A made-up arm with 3 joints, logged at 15 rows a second.
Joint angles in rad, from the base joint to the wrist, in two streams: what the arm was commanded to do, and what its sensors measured. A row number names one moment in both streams.
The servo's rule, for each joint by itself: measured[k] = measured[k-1] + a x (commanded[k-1-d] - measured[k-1]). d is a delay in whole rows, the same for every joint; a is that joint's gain. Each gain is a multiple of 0.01, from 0.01 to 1. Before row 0 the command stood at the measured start. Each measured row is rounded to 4 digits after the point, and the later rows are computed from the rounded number. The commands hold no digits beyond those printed.
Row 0, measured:
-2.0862 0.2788 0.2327
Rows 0 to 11, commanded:
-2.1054 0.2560 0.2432
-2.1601 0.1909 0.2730
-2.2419 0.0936 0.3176
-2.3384 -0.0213 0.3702
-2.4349 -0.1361 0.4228
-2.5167 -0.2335 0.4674
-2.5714 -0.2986 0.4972
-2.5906 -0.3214 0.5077
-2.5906 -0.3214 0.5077
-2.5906 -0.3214 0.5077
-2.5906 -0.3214 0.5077
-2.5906 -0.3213 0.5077
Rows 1 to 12, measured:
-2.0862 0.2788 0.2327
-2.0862 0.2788 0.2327
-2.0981 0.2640 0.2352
-2.1365 0.2165 0.2443
-2.2018 0.1366 0.2619
-2.2865 0.0340 0.2879
-2.3785 -0.0766 0.3203
-2.4642 -0.1786 0.3556
-2.5307 -0.2566 0.3896
-2.5678 -0.2987 0.4179
-2.5819 -0.3135 0.4395
-2.5873 -0.3186 0.4559
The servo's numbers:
d 2
a 0.62 0.65 0.24

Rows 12 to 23, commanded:
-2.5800 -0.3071 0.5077
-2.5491 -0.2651 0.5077
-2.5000 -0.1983 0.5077
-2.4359 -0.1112 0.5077
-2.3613 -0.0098 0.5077
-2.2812 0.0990 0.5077
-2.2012 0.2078 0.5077
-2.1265 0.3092 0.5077
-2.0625 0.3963 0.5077
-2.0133 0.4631 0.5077
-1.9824 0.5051 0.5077
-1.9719 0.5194 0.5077
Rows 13 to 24, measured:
-2.5893 -0.3204 0.4683
-2.5901 -0.3210 0.4778
-2.5838 -0.3120 0.4850
-2.5623 -0.2815 0.4904
-2.5237 -0.2274 0.4946
-2.4693 -0.1519 0.4977
-2.4023 -0.0595 0.5001
-2.3272 0.0435 0.5019
-2.2491 0.1503 0.5033
-2.1731 0.2536 0.5044
-2.1045 0.3464 0.5052
-2.0480 0.4223 0.5058

